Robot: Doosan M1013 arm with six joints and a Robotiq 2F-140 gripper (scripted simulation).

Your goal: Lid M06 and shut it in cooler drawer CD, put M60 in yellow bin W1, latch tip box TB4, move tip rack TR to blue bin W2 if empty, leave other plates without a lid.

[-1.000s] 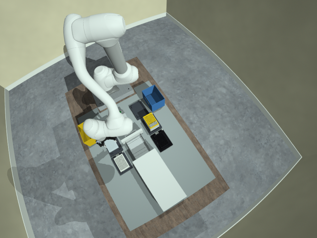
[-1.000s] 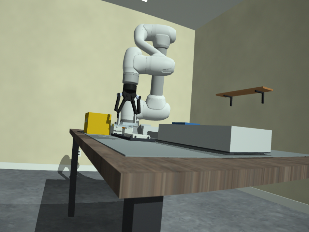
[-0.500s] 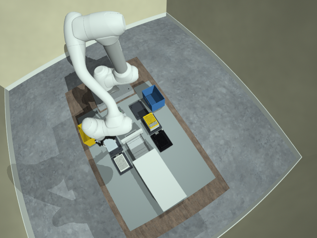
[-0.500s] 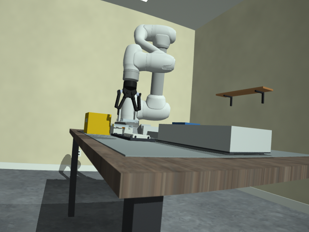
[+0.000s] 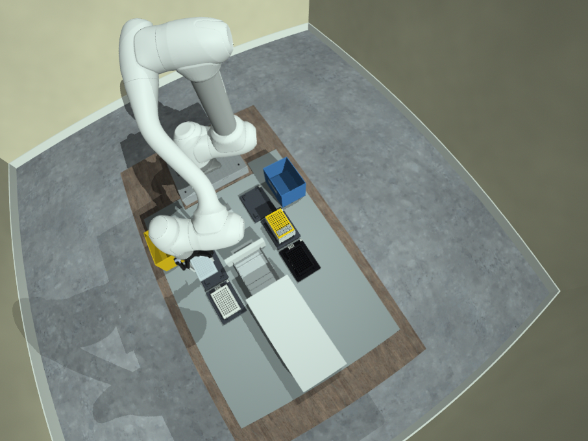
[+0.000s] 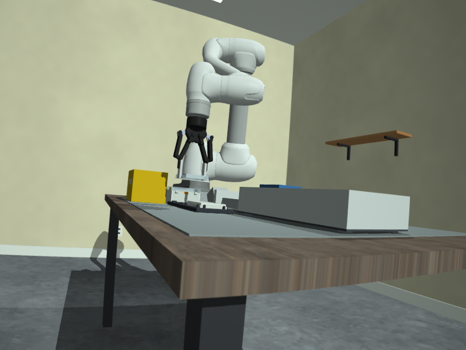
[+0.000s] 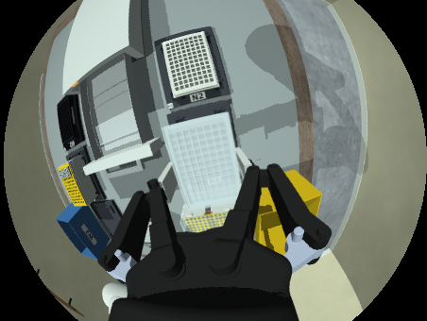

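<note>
Right now the dark nest N4 is 12 cm below my hand. From my hand the other things lie so: tip box lid: 17 cm behind, 7 cm below, 3 cm to the left; tip box TB4: 17 cm behind, 8 cm below, 3 cm to the left; plate lid: 2 cm below.
</note>
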